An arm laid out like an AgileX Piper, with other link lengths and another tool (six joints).
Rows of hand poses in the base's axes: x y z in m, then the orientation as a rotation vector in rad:
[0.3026, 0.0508, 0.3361, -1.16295, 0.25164, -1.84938]
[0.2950, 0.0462, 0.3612, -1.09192, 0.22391, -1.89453]
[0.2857, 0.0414, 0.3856, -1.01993, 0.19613, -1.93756]
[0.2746, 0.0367, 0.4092, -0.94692, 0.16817, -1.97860]
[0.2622, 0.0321, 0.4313, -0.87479, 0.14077, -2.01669]
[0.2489, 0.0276, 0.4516, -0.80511, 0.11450, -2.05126]
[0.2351, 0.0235, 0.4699, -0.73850, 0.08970, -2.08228]
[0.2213, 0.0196, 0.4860, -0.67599, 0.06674, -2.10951]
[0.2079, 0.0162, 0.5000, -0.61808, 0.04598, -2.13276]
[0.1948, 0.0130, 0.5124, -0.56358, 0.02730, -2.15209]
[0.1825, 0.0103, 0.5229, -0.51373, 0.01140, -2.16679]
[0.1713, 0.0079, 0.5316, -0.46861, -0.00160, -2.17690]
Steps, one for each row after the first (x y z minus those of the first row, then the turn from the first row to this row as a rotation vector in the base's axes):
[-0.0076, -0.0046, 0.0251, 0.00589, -0.07067, -0.01137]
[-0.0169, -0.0094, 0.0495, 0.01187, -0.14112, -0.02271]
[-0.0280, -0.0141, 0.0731, 0.01786, -0.21153, -0.03404]
[-0.0404, -0.0187, 0.0952, 0.02371, -0.28012, -0.04510]
[-0.0537, -0.0232, 0.1155, 0.02929, -0.34553, -0.05567]
[-0.0675, -0.0273, 0.1338, 0.03469, -0.40727, -0.06568]
[-0.0813, -0.0312, 0.1499, 0.03988, -0.46450, -0.07491]
[-0.0947, -0.0346, 0.1639, 0.04511, -0.51677, -0.08306]
[-0.1078, -0.0378, 0.1763, 0.05104, -0.56501, -0.08979]
[-0.1201, -0.0405, 0.1868, 0.05797, -0.60802, -0.09457]
[-0.1313, -0.0429, 0.1955, 0.06610, -0.64578, -0.09721]

